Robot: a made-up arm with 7 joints. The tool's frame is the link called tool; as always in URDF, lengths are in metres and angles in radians. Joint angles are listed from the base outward.
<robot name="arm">
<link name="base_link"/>
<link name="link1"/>
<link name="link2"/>
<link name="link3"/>
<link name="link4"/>
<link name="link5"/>
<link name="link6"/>
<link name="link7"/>
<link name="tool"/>
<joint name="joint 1" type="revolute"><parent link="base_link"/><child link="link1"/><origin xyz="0.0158 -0.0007 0.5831"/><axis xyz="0 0 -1"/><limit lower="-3.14" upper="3.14"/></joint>
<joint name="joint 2" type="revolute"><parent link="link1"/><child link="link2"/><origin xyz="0.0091 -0.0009 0.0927"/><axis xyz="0 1 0"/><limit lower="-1.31" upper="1.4"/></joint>
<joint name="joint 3" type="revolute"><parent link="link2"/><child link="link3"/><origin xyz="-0.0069 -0.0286 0.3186"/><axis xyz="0 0 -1"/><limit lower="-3.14" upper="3.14"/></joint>
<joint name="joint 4" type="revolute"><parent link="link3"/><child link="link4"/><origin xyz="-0.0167 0.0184 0.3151"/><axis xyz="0 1 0"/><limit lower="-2.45" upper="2.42"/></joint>
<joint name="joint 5" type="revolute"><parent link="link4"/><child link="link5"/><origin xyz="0.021 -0.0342 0.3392"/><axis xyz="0 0 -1"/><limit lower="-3.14" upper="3.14"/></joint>
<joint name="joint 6" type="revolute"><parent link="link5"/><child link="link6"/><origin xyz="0.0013 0.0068 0.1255"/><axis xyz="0 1 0"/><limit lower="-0.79" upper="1.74"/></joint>
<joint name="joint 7" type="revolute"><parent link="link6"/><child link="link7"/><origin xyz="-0.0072 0.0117 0.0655"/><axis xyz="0 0 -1"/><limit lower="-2.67" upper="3.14"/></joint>
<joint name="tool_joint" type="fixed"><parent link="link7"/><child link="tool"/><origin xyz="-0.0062 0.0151 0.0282" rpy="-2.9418 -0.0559 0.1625"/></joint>
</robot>
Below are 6 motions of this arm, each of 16 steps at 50 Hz.
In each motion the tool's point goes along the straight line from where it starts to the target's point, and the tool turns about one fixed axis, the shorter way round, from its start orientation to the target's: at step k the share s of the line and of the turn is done. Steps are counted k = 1, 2, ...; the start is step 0. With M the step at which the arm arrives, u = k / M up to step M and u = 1 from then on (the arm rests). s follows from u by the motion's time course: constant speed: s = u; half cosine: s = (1 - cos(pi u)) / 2; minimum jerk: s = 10 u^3 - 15 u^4 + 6 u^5.
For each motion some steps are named. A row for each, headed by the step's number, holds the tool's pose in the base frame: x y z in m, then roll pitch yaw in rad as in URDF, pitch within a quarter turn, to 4 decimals.
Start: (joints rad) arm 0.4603 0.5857 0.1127 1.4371 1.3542 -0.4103 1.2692
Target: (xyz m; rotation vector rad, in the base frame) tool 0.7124 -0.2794 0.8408 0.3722 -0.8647 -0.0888
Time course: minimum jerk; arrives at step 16
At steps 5, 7, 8, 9, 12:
5: 0.7166 -0.3995 0.9204 1.1456 -0.7562 -1.1679
7: 0.7155 -0.3696 0.9006 1.0099 -0.8026 -0.9742
8: 0.7150 -0.3526 0.8893 0.9253 -0.8202 -0.8570
9: 0.7144 -0.3356 0.8781 0.8370 -0.8306 -0.7362
12: 0.7129 -0.2946 0.8508 0.6195 -0.8254 -0.4404

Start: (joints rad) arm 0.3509 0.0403 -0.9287 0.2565 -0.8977 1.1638 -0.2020
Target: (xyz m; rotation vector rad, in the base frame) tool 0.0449 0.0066 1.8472 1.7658 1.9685 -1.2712
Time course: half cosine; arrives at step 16
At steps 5, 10, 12, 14, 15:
5: 0.1241 0.0783 1.8068 -2.0179 0.8792 2.3900
10: 0.0763 0.0351 1.8312 -2.3340 0.7972 2.0853
12: 0.0598 0.0201 1.8396 -2.4266 0.7554 1.9967
14: 0.0488 0.0101 1.8452 -2.4835 0.7244 1.9425
15: 0.0459 0.0075 1.8467 -2.4978 0.7159 1.9290

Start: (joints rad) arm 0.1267 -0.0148 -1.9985 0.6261 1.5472 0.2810 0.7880
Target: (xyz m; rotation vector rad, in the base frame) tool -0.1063 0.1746 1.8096 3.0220 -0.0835 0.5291
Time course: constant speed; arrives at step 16
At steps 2, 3, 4, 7, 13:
2: -0.0713 0.3030 1.7356 2.7198 -0.2205 -0.2699
3: -0.0738 0.2938 1.7409 2.7457 -0.2269 -0.2526
4: -0.0763 0.2846 1.7462 2.7716 -0.2338 -0.2354
7: -0.0838 0.2571 1.7620 2.8488 -0.2570 -0.1847
13: -0.0988 0.2021 1.7937 3.0008 -0.3143 -0.0887

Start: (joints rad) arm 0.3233 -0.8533 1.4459 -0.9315 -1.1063 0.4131 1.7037
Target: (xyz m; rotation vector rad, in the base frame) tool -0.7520 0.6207 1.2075 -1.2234 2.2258 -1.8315
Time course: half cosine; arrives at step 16
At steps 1, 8, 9, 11, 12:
1: -0.5605 0.6287 1.2979 -2.1050 -0.2493 -2.8451
8: -0.6553 0.6247 1.2532 -2.0100 -0.3490 -2.6542
9: -0.6742 0.6239 1.2442 -1.9932 -0.3708 -2.6166
11: -0.7090 0.6225 1.2278 -1.9642 -0.4126 -2.5473
12: -0.7237 0.6219 1.2209 -1.9528 -0.4307 -2.5182

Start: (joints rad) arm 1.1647 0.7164 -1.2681 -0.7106 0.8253 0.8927 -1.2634
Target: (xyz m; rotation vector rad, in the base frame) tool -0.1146 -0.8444 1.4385 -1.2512 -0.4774 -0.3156
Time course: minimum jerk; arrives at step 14
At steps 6, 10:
6: -0.0605 -0.7948 1.5000 -1.5171 -0.6024 0.2234
10: -0.1022 -0.8330 1.4526 -1.3420 -0.5524 0.0750

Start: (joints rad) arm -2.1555 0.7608 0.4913 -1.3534 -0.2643 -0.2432 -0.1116
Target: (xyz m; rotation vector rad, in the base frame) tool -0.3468 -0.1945 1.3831 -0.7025 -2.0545 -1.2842
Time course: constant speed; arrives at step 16
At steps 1, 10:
1: -0.2739 -0.0182 1.5384 2.5055 -0.5675 2.7752
10: -0.3176 -0.1240 1.4452 2.2797 -0.7252 2.8713

